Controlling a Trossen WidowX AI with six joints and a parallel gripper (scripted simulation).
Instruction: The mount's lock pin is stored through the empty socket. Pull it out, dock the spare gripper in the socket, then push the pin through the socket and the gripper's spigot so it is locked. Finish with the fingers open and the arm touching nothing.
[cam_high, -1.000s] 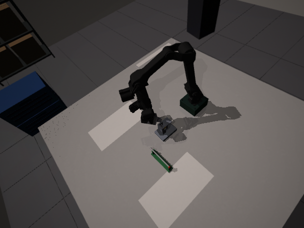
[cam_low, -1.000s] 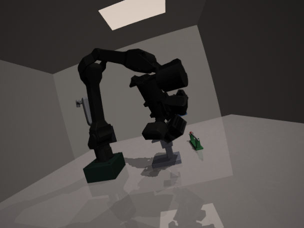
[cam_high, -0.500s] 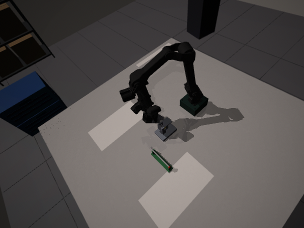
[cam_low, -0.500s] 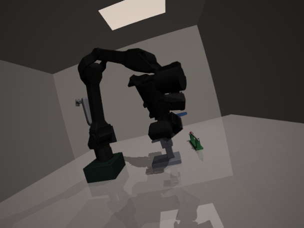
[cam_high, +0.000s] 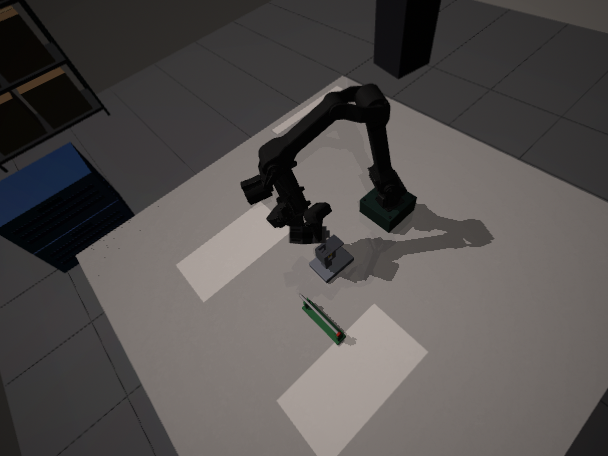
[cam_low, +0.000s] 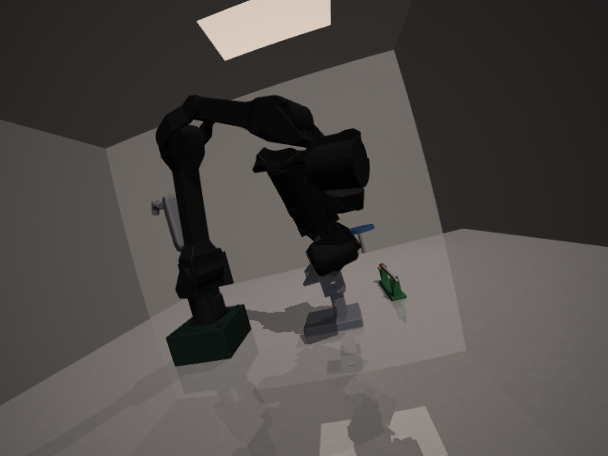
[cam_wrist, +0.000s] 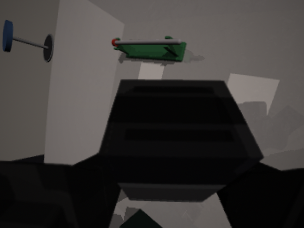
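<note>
Now: the green stand 160 mm to the left of my gripper tip, 110 mm below it and 80 mm ahead of it. From my gripper tip the other things lie so: spare gripper (10 mm to the right, 10 mm behind, 10 mm above); then grey mount (80 mm below, 30 mm to the left, 30 mm behind).
</note>
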